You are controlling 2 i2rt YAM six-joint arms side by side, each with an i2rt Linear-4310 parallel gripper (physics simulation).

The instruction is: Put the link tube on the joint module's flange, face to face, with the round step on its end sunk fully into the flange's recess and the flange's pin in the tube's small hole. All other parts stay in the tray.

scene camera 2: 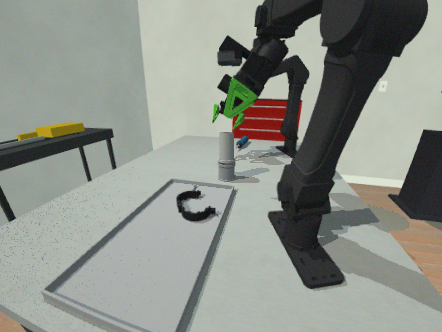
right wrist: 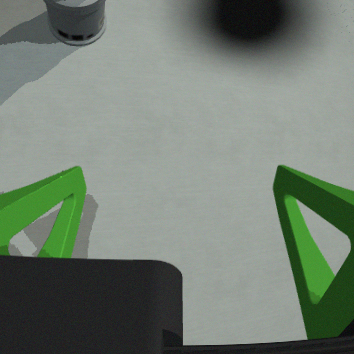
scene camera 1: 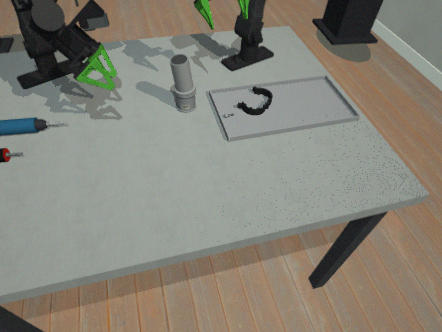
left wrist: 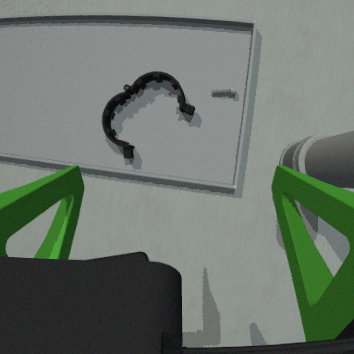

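Seen in the pictures: left gripper, fingertip midpoint: (scene camera 2: 227,117) (scene camera 1: 229,24) (left wrist: 177,175); right gripper, fingertip midpoint: (scene camera 2: 222,126) (right wrist: 178,176) (scene camera 1: 114,81); left arm's base, origin of the base link: (scene camera 2: 298,242) (scene camera 1: 247,59); right arm's base, origin of the base link: (scene camera 2: 289,152) (scene camera 1: 51,74).
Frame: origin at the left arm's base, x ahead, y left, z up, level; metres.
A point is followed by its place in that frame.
The grey link tube (scene camera 1: 182,74) @(x 0.133, y -0.350, z 0.133 m) (scene camera 2: 226,146) @(x 0.113, y -0.314, z 0.123 m) (left wrist: 336,159) @(x 0.114, y -0.315, z 0.134 m) stands upright on top of the joint module (scene camera 1: 185,102) @(x 0.134, y -0.345, z 0.036 m) (scene camera 2: 226,173) @(x 0.113, y -0.302, z 0.030 m) (right wrist: 77,24) @(x 0.103, y -0.358, z 0.035 m). A ring shows where they meet. The flange's recess, pin and small hole are hidden, so I cannot tell how deep the step sits. My left gripper (scene camera 1: 228,23) @(x 0.128, y -0.196, z 0.231 m) (left wrist: 177,175) @(x 0.128, y -0.196, z 0.231 m) is open and empty, above the table behind the tray; in the left wrist view its right finger overlaps the module's edge. My right gripper (scene camera 1: 113,82) @(x 0.104, y -0.524, z 0.157 m) (right wrist: 178,176) @(x 0.104, y -0.524, z 0.157 m) is open and empty, at the left of the tube in scene camera 1 and apart from it.
The tray (scene camera 1: 295,129) @(x 0.373, y -0.120, z 0.006 m) (scene camera 2: 75,307) @(x 0.374, y 0.110, z 0.015 m) (left wrist: 241,150) @(x 0.142, y -0.252, z 0.016 m) holds a black curved clamp (scene camera 1: 270,100) @(x 0.248, y -0.111, z 0.024 m) (scene camera 2: 181,205) @(x 0.248, y -0.121, z 0.027 m) (left wrist: 107,119) @(x 0.222, y -0.090, z 0.014 m) and a small screw (scene camera 1: 228,115) @(x 0.223, y -0.252, z 0.009 m) (left wrist: 223,93) @(x 0.221, y -0.248, z 0.010 m). A blue-handled tool (scene camera 1: 19,126) @(x -0.018, y -0.768, z 0.033 m) (scene camera 2: 243,142) @(x -0.040, y -0.735, z 0.030 m) and a red-ended tool (scene camera 1: 5,154) @(x 0.055, y -0.823, z 0.023 m) lie at the left in scene camera 1.
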